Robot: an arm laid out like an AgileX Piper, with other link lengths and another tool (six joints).
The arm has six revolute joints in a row. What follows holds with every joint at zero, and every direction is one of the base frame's. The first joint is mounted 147.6 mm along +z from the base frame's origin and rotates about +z. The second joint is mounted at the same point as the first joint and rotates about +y. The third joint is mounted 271.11 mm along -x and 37.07 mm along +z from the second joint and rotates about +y. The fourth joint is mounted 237.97 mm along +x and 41.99 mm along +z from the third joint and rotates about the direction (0.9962, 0, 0.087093). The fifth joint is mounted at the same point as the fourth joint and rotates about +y. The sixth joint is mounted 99.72 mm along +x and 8.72 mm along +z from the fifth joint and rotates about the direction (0.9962, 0, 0.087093). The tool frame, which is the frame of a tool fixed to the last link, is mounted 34.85 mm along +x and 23 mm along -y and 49.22 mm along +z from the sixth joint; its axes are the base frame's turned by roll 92.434, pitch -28.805 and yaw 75.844 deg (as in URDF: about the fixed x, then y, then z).
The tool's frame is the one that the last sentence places.
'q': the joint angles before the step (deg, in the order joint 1, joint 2, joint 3, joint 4, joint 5, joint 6). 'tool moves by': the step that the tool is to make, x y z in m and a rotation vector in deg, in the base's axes. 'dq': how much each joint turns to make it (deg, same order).
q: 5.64, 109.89, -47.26, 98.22, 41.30, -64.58
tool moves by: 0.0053, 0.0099, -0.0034, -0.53, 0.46, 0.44
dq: 1.89, 1.43, -1.92, 0.01, -1.31, 1.26
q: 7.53, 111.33, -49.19, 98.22, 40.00, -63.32
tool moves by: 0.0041, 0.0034, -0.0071, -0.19, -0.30, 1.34
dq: 0.15, 2.06, -1.11, 0.22, 0.62, -1.77
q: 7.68, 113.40, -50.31, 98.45, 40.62, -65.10
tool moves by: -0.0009, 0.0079, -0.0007, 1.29, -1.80, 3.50
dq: 0.00, 1.06, -0.01, 0.39, 3.13, -3.83
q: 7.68, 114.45, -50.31, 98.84, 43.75, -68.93
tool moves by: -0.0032, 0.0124, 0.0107, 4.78, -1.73, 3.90
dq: -0.13, -0.20, 0.00, -0.01, 6.20, -1.65
